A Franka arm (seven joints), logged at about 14 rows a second.
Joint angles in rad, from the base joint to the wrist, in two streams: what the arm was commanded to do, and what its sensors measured. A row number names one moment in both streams.
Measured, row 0: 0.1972 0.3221 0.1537 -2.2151 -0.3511 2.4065 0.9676
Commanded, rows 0 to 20: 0.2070 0.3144 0.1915 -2.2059 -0.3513 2.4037 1.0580; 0.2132 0.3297 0.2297 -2.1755 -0.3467 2.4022 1.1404; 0.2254 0.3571 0.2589 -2.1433 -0.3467 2.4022 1.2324; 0.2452 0.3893 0.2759 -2.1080 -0.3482 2.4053 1.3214; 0.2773 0.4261 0.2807 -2.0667 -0.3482 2.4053 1.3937; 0.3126 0.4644 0.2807 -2.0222 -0.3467 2.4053 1.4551; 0.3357 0.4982 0.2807 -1.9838 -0.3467 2.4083 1.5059; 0.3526 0.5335 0.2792 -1.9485 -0.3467 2.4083 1.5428; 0.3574 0.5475 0.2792 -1.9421 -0.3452 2.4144 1.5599; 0.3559 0.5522 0.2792 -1.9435 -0.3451 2.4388 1.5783; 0.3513 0.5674 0.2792 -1.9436 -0.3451 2.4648 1.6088; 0.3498 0.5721 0.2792 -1.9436 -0.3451 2.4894 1.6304; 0.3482 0.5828 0.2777 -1.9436 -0.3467 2.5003 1.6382; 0.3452 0.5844 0.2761 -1.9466 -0.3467 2.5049 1.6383; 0.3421 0.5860 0.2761 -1.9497 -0.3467 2.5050 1.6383; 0.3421 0.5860 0.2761 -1.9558 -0.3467 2.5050 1.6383; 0.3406 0.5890 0.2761 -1.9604 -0.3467 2.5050 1.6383; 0.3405 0.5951 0.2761 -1.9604 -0.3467 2.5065 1.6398; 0.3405 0.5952 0.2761 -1.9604 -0.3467 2.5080 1.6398; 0.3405 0.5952 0.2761 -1.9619 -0.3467 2.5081 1.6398; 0.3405 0.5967 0.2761 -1.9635 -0.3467 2.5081 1.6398
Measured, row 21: 0.3467 0.5902 0.2695 -1.9622 -0.3493 2.4967 1.6223
